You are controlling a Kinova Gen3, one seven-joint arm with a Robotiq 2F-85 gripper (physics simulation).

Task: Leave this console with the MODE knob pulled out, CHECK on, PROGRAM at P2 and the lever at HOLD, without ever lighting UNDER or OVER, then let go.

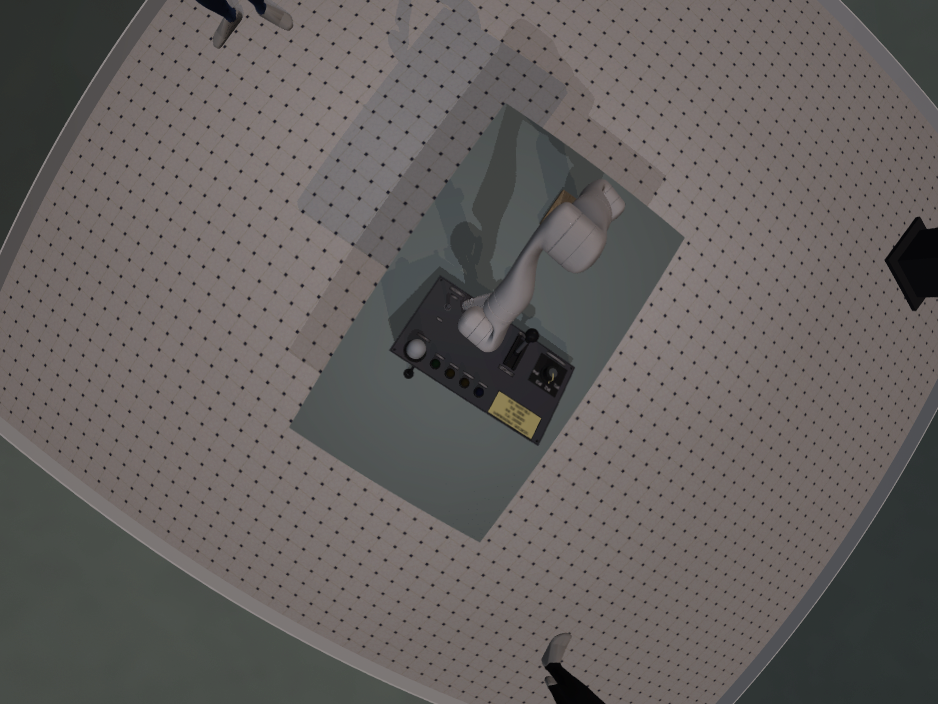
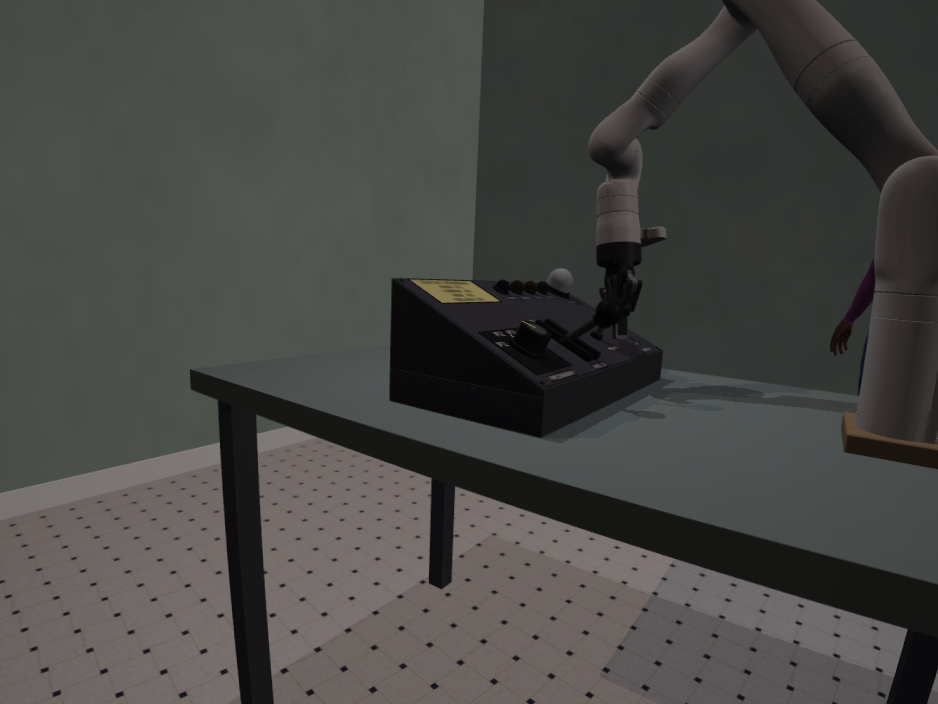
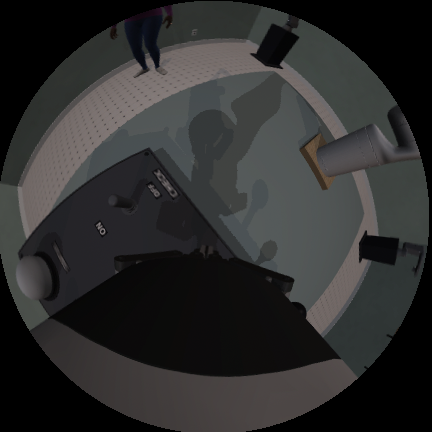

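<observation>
The dark sloped console (image 1: 494, 376) (image 2: 454, 371) (image 3: 75, 215) stands on the table. My gripper (image 2: 621, 333) (image 3: 205, 253) is shut with nothing between its fingers, pointing down close over the panel near the MODE label. A small dark knob (image 2: 597, 333), seemingly MODE, shows beside the fingertips; its height is unclear. The CHECK toggle (image 3: 120, 201) stands between OFF and ON; its setting is unclear. The lever's black ball (image 1: 531, 334) (image 2: 608, 312) (image 3: 298, 310) is at the slot's end nearer the robot base. The PROGRAM dial (image 1: 550, 373) (image 2: 532, 337) has an unreadable setting. Several lamps look dark.
A white dome (image 1: 415, 348) (image 2: 559, 280) (image 3: 37, 277) and a yellow card (image 1: 515, 413) (image 2: 454, 290) are on the console. The arm's base stands on a wooden plate (image 2: 886, 447) on the table (image 1: 431, 462) (image 2: 318, 394). A person (image 3: 144, 37) stands beyond the table.
</observation>
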